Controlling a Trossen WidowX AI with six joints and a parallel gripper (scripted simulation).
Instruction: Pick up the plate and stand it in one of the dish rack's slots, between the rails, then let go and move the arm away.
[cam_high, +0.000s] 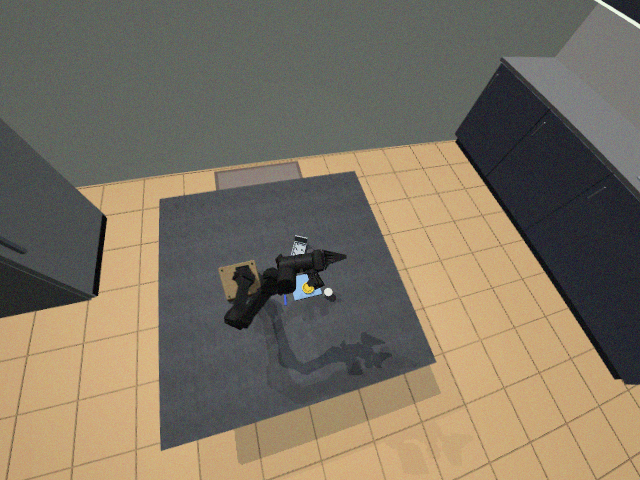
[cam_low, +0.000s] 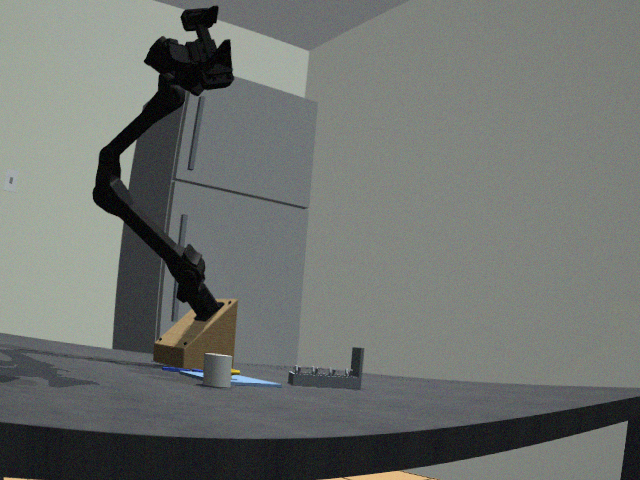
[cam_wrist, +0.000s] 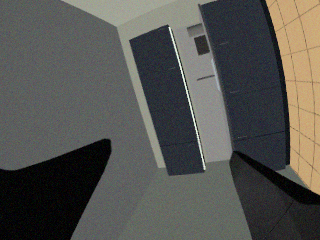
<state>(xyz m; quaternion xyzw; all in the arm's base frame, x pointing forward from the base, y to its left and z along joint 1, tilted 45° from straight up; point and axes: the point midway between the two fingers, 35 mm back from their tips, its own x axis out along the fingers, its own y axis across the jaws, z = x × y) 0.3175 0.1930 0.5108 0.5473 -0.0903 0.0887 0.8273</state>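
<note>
My gripper tip is now 610 mm above the yellow plate, 110 mm to the right of it and 50 mm past it. The rest, counted from my gripper tip: blue spoon: 620 mm below, 180 mm behind, 100 mm to the left; then grey dish rack: 600 mm below, 330 mm to the left, 60 mm behind; then white cup: 600 mm below, 50 mm to the left, 40 mm ahead.
</note>
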